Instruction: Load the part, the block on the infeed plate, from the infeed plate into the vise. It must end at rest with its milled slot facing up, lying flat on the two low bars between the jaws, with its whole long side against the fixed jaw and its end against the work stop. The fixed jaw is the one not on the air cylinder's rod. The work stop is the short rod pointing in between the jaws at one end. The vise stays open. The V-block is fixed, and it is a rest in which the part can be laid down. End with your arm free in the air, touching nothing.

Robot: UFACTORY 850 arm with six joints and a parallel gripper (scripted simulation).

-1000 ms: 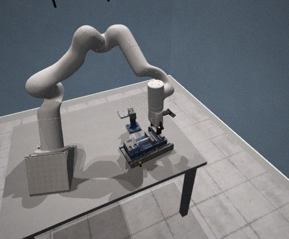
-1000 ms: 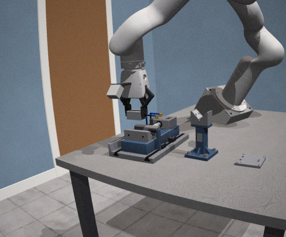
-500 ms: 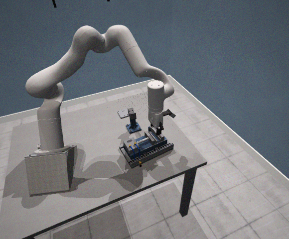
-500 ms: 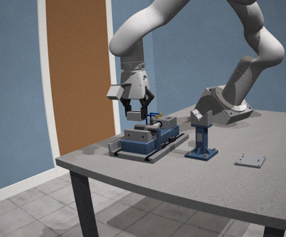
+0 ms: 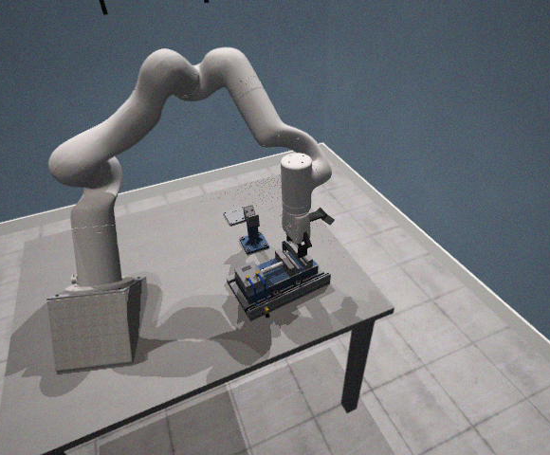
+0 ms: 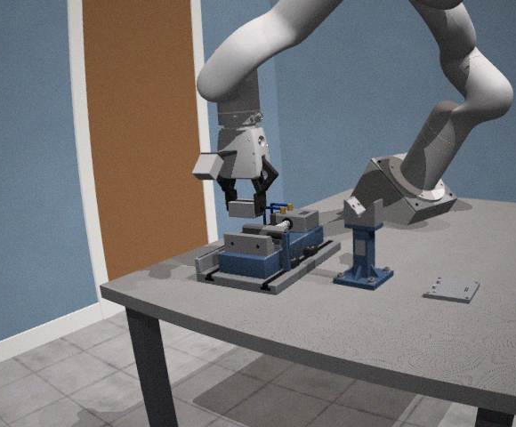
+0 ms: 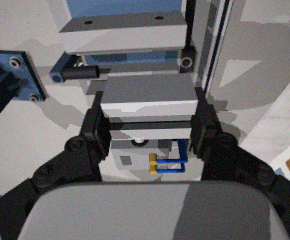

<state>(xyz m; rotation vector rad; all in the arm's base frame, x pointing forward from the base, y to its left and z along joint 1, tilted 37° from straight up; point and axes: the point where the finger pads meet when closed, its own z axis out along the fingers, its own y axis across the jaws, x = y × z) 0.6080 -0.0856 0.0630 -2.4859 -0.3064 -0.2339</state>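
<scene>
The fixed jaw lies 7 cm below my hand, 3 cm to the left of it and 3 cm ahead of it. Round my hand: part: 1 cm below; moving jaw: 7 cm below, 4 cm behind, 1 cm to the left; work stop: 6 cm to the left, 6 cm below, 2 cm behind.
</scene>
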